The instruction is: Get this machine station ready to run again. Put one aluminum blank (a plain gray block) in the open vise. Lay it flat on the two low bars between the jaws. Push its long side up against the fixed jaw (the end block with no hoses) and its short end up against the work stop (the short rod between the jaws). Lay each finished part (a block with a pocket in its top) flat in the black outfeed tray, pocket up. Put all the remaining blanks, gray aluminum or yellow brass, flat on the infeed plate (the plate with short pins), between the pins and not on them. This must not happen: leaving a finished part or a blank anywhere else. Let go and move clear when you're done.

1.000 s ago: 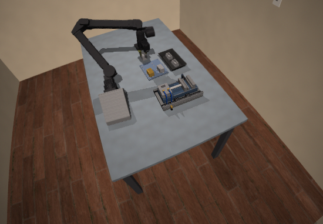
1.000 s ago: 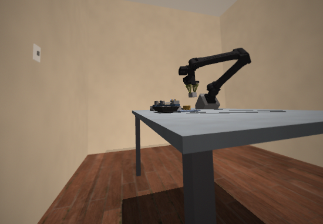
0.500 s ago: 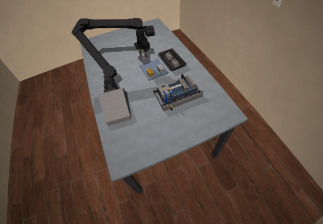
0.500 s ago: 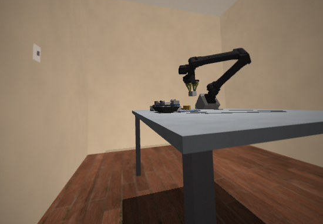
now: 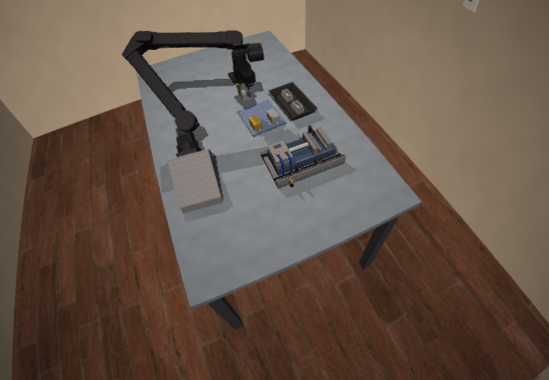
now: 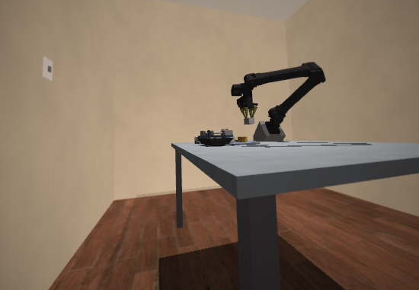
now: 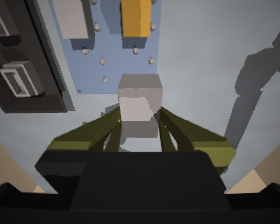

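The blue vise base lies 330 mm to the right of my hand, 160 mm ahead of it and 120 mm below it. From my hand the other things lie so: yellow brass blank 130 mm below, 90 mm to the right, 20 mm ahead.
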